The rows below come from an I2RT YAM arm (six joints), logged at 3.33 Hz.
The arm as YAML. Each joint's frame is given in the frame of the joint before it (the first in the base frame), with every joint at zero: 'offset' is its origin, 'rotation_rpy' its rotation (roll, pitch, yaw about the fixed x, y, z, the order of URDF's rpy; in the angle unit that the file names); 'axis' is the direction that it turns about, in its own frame. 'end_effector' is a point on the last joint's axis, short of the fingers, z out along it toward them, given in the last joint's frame.
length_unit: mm
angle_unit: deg
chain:
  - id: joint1
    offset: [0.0, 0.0, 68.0]
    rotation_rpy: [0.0, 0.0, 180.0]
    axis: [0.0, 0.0, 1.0]
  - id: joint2
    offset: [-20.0, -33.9, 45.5]
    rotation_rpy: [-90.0, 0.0, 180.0]
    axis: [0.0, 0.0, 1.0]
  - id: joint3
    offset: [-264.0, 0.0, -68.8]
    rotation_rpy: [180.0, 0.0, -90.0]
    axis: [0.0, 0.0, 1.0]
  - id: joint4
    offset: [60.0, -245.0, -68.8]
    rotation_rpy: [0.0, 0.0, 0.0]
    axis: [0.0, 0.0, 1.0]
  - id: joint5
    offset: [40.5, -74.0, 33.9]
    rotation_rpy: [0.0, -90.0, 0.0]
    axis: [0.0, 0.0, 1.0]
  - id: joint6
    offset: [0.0, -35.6, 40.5]
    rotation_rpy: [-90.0, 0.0, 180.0]
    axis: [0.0, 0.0, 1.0]
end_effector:
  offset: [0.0, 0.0, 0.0]
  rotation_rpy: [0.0, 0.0, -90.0]
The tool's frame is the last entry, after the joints.
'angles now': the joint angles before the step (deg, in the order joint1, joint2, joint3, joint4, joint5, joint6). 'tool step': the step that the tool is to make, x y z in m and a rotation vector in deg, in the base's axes. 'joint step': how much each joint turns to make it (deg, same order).
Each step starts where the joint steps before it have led.
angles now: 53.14 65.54 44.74 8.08 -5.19 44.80
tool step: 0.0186 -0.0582 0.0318 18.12 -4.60 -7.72
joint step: -12.96 -8.47 -4.56 13.70 -5.73 8.77
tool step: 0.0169 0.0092 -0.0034 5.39 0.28 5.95
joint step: -1.84 5.89 0.09 10.38 -7.18 5.46
